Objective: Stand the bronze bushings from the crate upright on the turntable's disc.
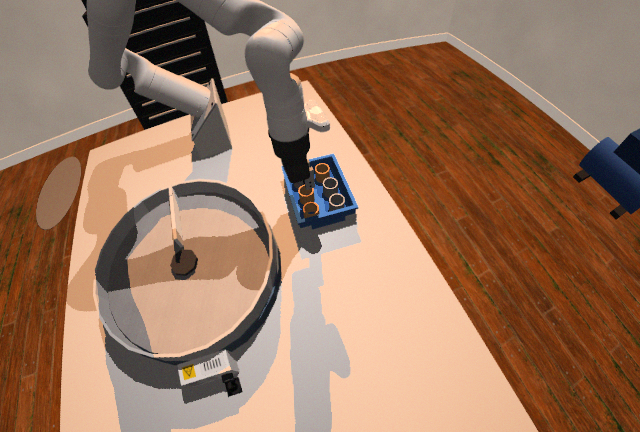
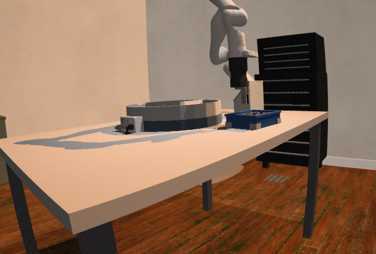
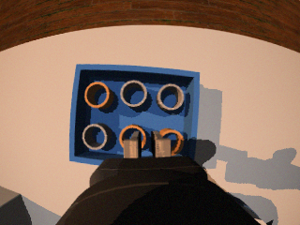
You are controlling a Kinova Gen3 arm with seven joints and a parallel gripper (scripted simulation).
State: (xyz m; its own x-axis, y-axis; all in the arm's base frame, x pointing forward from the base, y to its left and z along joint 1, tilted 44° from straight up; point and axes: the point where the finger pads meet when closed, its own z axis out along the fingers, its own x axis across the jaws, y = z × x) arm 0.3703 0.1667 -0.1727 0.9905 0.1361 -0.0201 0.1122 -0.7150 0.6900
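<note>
My hand is 20 mm past the blue crate, 30 mm to the right of it and 80 mm above it. The rest, counted from my hand: turntable disc: 110 mm ahead, 320 mm to the right, 50 mm below.
</note>
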